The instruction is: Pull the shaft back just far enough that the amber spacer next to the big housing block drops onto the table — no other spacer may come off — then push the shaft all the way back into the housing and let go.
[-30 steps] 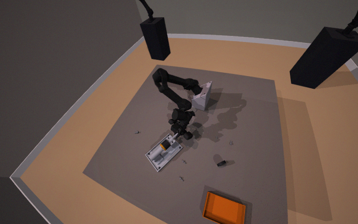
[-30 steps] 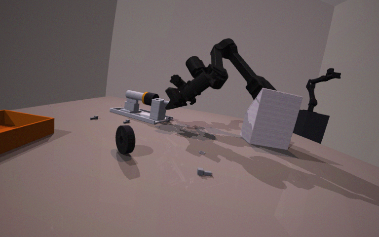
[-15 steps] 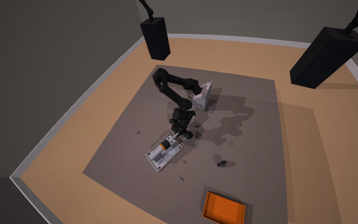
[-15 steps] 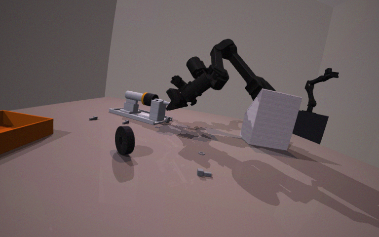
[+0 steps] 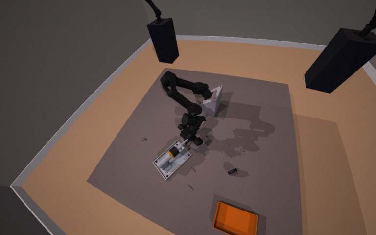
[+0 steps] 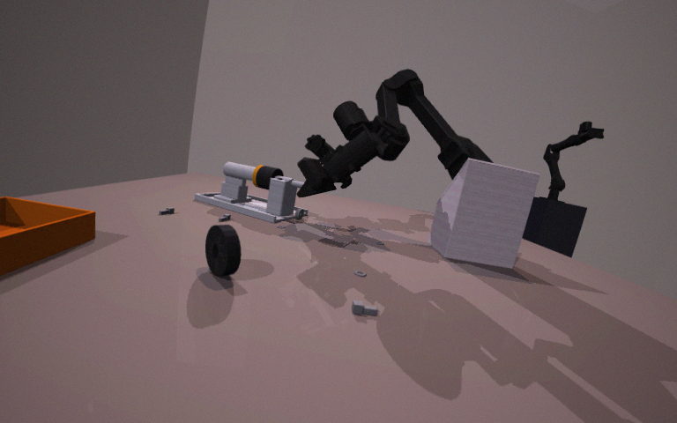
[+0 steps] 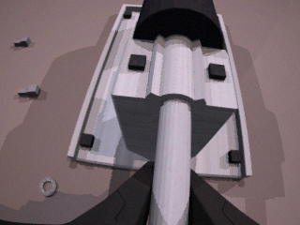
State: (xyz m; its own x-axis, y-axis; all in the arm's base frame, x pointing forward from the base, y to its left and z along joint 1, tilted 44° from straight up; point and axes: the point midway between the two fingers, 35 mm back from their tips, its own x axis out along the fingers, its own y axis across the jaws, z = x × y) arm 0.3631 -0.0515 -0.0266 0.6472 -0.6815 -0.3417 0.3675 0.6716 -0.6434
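My gripper tip is 60 mm short of the thin grey shaft, 20 mm to the left of it and 20 mm below it. The rest, counted from my gripper tip: orange tray (410 mm to the left, 270 mm ahead, 50 mm below); then amber spacer (100 mm ahead, 40 mm to the right, 20 mm above).
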